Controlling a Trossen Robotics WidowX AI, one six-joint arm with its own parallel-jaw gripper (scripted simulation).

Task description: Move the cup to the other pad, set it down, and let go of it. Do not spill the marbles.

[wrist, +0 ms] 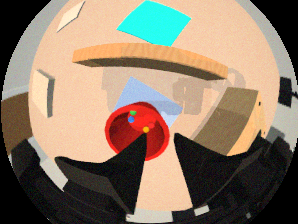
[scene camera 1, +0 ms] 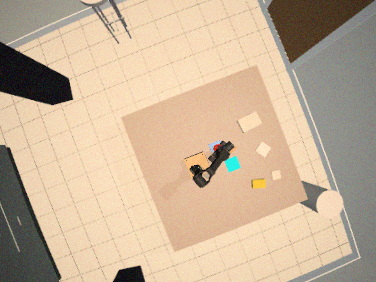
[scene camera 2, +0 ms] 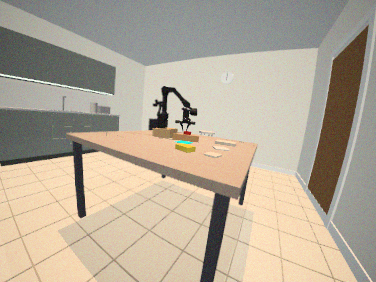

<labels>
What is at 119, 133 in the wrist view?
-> A red cup.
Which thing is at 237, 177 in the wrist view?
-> The gripper.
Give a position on a light blue pad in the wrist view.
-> At 134, 91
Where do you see an orange board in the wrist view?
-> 153, 56
</labels>
